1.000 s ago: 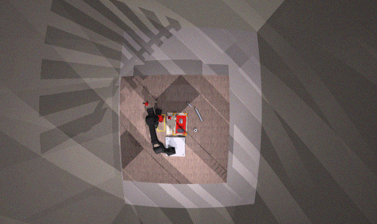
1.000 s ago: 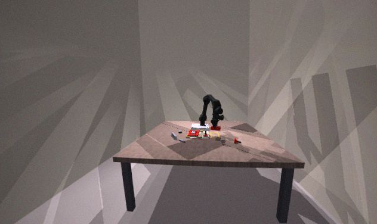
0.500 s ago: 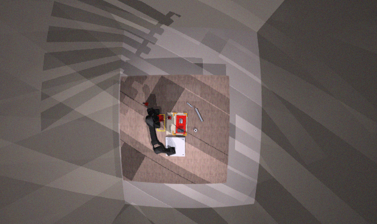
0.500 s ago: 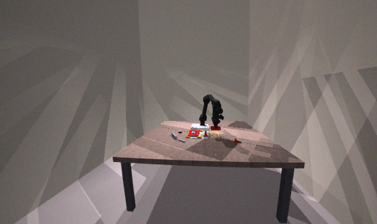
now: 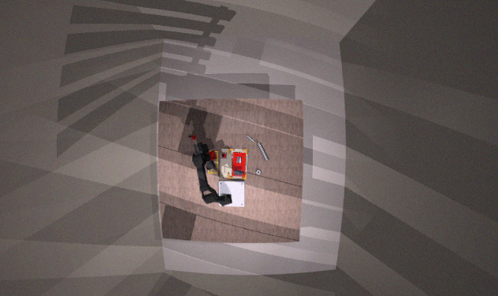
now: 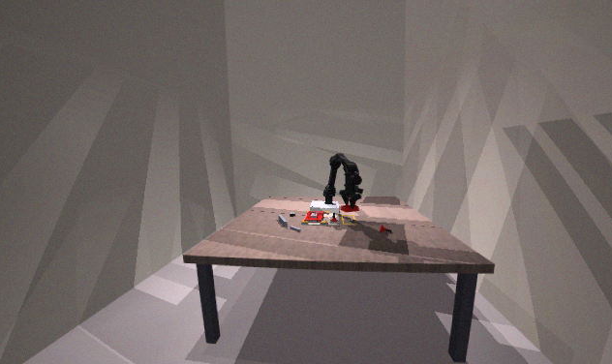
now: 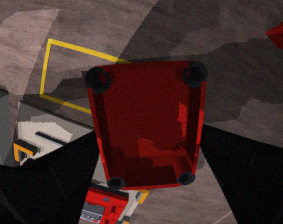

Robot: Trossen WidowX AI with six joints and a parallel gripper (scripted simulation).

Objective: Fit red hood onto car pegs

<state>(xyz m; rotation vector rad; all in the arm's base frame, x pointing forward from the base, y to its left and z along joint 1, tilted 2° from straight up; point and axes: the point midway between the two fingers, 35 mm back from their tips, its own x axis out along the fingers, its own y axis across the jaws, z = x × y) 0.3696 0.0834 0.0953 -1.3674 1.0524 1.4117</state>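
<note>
My gripper tip is now 10 mm above the hood.
</note>
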